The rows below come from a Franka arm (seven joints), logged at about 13 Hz.
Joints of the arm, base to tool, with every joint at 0 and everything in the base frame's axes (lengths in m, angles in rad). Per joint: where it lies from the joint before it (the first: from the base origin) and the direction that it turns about. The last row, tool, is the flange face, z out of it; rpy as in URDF.
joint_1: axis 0 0 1 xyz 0 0 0.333
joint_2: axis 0 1 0 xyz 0 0 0
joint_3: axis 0 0 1 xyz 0 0 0.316
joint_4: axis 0 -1 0 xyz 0.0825 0 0
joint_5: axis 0 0 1 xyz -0.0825 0 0.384
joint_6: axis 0 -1 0 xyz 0 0 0
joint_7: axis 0 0 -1 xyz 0.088 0 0
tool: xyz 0 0 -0.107 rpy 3.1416 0 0
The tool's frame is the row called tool.
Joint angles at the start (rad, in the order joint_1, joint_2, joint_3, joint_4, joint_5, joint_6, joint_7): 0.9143 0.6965 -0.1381 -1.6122 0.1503 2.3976 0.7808
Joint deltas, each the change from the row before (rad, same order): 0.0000 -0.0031 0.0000 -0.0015 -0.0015 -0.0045 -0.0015; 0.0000 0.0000 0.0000 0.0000 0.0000 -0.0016 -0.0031; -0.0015 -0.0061 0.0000 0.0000 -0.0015 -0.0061 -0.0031; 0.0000 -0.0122 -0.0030 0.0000 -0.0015 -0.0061 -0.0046; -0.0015 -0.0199 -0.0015 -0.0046 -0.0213 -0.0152 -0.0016; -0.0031 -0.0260 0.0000 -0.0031 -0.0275 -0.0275 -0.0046; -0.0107 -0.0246 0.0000 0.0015 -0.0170 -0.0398 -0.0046; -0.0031 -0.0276 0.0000 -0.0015 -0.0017 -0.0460 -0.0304; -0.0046 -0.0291 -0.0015 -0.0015 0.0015 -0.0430 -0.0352; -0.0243 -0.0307 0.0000 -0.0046 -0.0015 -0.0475 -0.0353; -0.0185 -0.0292 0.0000 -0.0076 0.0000 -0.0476 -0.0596
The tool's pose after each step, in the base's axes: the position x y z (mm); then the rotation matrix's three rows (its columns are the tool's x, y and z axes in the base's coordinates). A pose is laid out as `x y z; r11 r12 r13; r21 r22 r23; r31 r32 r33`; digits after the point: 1 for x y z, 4 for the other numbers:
491.3 502.6 231.2; 0.9960 -0.0694 0.0564; -0.0737 -0.9942 0.0783; 0.0506 -0.0822 -0.9953
491.2 502.5 231.0; 0.9963 -0.0664 0.0552; -0.0705 -0.9945 0.0773; 0.0498 -0.0809 -0.9955
491.8 501.8 234.7; 0.9965 -0.0637 0.0551; -0.0678 -0.9947 0.0773; 0.0499 -0.0808 -0.9955
493.4 501.1 242.7; 0.9964 -0.0599 0.0602; -0.0646 -0.9946 0.0809; 0.0550 -0.0845 -0.9949
494.1 498.9 253.2; 0.9966 -0.0467 0.0684; -0.0516 -0.9961 0.0714; 0.0647 -0.0747 -0.9951
494.5 496.1 267.2; 0.9968 -0.0276 0.0748; -0.0319 -0.9979 0.0566; 0.0731 -0.0589 -0.9956
498.2 489.3 281.1; 0.9972 -0.0239 0.0704; -0.0268 -0.9988 0.0404; 0.0694 -0.0421 -0.9967
496.9 485.2 295.1; 0.9986 0.0029 0.0534; 0.0013 -0.9996 0.0290; 0.0534 -0.0289 -0.9982
496.7 479.8 310.5; 0.9988 0.0303 0.0384; 0.0295 -0.9993 0.0222; 0.0391 -0.0210 -0.9990
504.1 463.8 325.0; 0.9990 0.0412 0.0199; 0.0410 -0.9991 0.0100; 0.0203 -0.0092 -0.9998
507.5 449.9 337.1; 0.9967 0.0815 -0.0034; 0.0815 -0.9967 -0.0033; -0.0036 0.0031 -1.0000

